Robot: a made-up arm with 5 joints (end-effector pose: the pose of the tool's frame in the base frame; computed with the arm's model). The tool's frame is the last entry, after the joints.
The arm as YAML. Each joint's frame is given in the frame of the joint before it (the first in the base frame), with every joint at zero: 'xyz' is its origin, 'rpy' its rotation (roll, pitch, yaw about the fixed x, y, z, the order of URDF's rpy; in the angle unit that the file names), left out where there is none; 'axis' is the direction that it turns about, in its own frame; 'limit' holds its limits. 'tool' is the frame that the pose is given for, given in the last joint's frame.
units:
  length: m
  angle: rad
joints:
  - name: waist
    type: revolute
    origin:
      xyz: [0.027, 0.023, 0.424]
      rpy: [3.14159, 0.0, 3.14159]
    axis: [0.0, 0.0, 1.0]
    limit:
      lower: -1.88
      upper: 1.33
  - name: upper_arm
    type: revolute
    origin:
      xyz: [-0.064, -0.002, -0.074]
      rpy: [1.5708, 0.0, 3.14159]
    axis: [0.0, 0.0, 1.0]
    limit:
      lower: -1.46
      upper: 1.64
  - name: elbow
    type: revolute
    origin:
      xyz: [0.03, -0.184, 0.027]
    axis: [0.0, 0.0, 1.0]
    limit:
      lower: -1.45
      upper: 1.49
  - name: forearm
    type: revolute
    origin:
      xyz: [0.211, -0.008, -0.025]
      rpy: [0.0, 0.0, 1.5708]
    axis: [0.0, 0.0, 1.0]
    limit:
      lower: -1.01
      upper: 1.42
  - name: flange
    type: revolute
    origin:
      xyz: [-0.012, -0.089, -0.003]
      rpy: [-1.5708, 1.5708, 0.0]
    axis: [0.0, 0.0, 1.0]
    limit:
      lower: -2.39
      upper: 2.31
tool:
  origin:
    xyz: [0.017, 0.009, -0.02]
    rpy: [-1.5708, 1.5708, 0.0]
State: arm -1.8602 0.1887 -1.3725 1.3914 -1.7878
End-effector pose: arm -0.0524 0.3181 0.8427 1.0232 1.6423 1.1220
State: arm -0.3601 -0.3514 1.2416 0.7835 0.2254
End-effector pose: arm 0.2026 0.0704 0.4112 -0.4704 1.6251 0.4593
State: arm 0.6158 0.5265 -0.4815 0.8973 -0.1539
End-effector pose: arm 0.4004 -0.2672 0.5631 0.4286 0.8691 -0.6404
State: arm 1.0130 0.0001 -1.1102 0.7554 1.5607
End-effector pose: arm 0.1763 -0.2053 0.9397 -1.5763 0.5354 -1.0595
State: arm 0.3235 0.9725 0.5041 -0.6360 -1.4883
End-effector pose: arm 0.3359 -0.0947 0.2835 1.5155 0.4525 -0.8765
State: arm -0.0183 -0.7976 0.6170 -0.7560 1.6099
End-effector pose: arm 0.2278 0.0333 0.7985 -1.4714 -0.7325 -0.7346
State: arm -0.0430 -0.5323 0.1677 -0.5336 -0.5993
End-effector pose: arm 0.2787 0.0117 0.8459 0.5772 -0.8591 0.3080
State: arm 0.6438 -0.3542 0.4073 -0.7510 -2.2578
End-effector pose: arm 0.2893 -0.1728 0.7426 1.8539 -0.9945 0.4053
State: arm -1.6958 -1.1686 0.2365 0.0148 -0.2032
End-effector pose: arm 0.0385 0.1033 0.8689 0.9217 -0.5269 1.6492
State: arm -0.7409 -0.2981 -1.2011 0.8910 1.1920
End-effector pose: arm 0.1143 0.1016 0.9816 -0.8795 -0.9124 0.2774
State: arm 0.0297 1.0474 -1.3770 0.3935 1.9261
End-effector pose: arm 0.5729 0.0181 0.6576 -1.9242 0.0714 0.0416
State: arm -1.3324 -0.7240 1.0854 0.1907 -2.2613
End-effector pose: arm 0.0861 0.2700 0.5256 1.4980 1.5388 0.1455
